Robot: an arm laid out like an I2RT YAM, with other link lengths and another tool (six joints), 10 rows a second.
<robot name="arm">
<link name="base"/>
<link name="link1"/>
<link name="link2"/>
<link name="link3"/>
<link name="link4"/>
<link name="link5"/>
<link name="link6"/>
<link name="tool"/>
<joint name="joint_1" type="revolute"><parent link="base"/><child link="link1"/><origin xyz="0 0 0.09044" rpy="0 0 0"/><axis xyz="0 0 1"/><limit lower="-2.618" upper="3.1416"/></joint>
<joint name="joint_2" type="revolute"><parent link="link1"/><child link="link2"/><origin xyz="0.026 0.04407 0.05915" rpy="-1.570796 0 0"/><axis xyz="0 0 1"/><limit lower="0" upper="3.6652"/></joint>
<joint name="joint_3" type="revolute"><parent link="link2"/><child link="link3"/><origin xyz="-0.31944 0 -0.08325" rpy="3.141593 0 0"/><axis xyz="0 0 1"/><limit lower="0" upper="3.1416"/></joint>
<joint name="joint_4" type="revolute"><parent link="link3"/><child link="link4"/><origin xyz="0.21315 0.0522 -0.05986" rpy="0 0 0"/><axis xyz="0 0 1"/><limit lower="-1.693" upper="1.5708"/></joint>
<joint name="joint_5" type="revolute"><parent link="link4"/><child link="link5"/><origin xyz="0.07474 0.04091 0.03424" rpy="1.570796 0 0"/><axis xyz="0 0 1"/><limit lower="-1.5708" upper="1.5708"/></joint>
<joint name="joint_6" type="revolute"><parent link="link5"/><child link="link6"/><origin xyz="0.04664 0 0.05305" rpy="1.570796 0 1.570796"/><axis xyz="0 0 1"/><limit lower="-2.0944" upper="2.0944"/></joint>
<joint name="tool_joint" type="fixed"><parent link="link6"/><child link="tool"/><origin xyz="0.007 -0.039 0.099" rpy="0.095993 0 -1.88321"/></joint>
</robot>
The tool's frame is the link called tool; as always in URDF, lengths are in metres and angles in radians.
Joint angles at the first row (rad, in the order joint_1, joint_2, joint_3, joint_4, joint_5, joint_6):
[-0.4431 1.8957 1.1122 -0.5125 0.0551 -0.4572]
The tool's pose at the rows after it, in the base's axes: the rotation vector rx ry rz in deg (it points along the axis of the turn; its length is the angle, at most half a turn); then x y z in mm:
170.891, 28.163, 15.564, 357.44, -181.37, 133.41
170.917, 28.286, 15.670, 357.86, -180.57, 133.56
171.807, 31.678, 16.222, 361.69, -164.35, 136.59
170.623, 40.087, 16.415, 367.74, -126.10, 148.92
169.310, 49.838, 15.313, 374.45, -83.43, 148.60
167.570, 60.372, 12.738, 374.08, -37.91, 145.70
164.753, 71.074, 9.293, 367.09, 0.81, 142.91
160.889, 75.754, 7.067, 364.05, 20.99, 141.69
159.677, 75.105, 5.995, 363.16, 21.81, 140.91
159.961, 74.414, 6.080, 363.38, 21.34, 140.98
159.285, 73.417, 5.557, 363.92, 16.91, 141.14
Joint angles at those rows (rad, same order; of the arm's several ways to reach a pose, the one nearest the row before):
[-0.4431 1.8957 1.1122 -0.5125 0.0547 -0.4572]
[-0.4412 1.8954 1.1122 -0.5125 0.0536 -0.4564]
[-0.4080 1.8855 1.1171 -0.5377 0.0322 -0.4564]
[-0.3115 1.8435 1.1202 -0.5850 0.0322 -0.4568]
[-0.2001 1.8385 1.1195 -0.6087 0.0322 -0.4568]
[-0.0814 1.8385 1.1183 -0.6434 0.0326 -0.4580]
[0.0204 1.8385 1.1183 -0.6842 0.0338 -0.4801]
[0.0921 1.8385 1.1164 -0.6937 0.0738 -0.4786]
[0.1078 1.8385 1.1129 -0.6941 0.1032 -0.4652]
[0.1078 1.8385 1.1129 -0.6937 0.1043 -0.4568]
[0.1032 1.8385 1.1130 -0.6930 0.1234 -0.4564]

